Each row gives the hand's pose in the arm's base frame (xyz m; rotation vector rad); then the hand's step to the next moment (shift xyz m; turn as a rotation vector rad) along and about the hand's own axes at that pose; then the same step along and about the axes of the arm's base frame.
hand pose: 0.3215 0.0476 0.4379 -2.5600 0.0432 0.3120
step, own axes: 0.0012 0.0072 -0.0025 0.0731 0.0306 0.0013
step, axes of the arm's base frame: 0.0010 -0.0074 -0.0020 0.0679 -0.0227 -0.0340
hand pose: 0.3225 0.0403 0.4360 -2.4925 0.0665 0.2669
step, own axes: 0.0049 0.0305 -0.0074 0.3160 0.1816 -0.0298
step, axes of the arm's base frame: 0.0027 -0.0289 -0.0130 0.2943 -0.1589 -0.1479
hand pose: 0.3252 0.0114 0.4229 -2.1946 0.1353 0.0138
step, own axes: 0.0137 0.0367 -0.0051 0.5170 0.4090 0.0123
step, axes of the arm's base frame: 0.0096 -0.0267 -0.0274 0.4724 -0.2757 -0.3682
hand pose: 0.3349 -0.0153 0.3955 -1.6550 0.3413 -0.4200
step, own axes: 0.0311 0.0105 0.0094 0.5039 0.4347 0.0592
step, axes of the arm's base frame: 0.0321 -0.0072 -0.0090 0.4829 -0.2316 -0.3995
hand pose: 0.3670 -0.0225 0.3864 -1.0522 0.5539 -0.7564
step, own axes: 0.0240 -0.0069 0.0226 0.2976 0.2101 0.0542
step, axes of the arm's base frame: 0.0295 -0.0080 0.0142 0.2859 -0.1396 -0.1856
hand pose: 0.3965 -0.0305 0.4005 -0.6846 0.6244 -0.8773
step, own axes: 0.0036 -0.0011 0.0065 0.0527 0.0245 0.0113
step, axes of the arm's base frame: 0.0060 -0.0018 0.0042 0.0459 -0.0301 -0.0222
